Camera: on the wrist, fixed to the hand. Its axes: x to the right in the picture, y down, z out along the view.
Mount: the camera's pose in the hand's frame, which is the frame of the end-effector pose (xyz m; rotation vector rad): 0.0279 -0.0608 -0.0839 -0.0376 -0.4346 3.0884
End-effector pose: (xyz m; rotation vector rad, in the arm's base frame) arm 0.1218 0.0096 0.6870 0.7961 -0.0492 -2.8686
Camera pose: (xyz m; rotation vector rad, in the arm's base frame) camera 0.1324 0.0659 0.5963 -0.3009 -0.5363 0.0671
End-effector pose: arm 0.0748 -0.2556 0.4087 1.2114 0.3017 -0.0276
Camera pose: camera 0.0726 -0.1959 0.3196 0.4105 -2.0508 2.2126
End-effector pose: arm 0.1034 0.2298 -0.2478 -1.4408 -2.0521 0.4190
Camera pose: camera 0.1041 0.2271 -0.1405 2.0283 -1.3077 -0.9725
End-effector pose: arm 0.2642 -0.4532 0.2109 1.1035 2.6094 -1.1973
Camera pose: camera 0.2237 -0.4064 0.2986 1.9014 -0.8323 -0.0278
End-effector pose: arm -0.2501 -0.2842 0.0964 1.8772 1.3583 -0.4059
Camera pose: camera -0.3094 -0.1957 0.1091 1.3900 -2.1154 0.7715
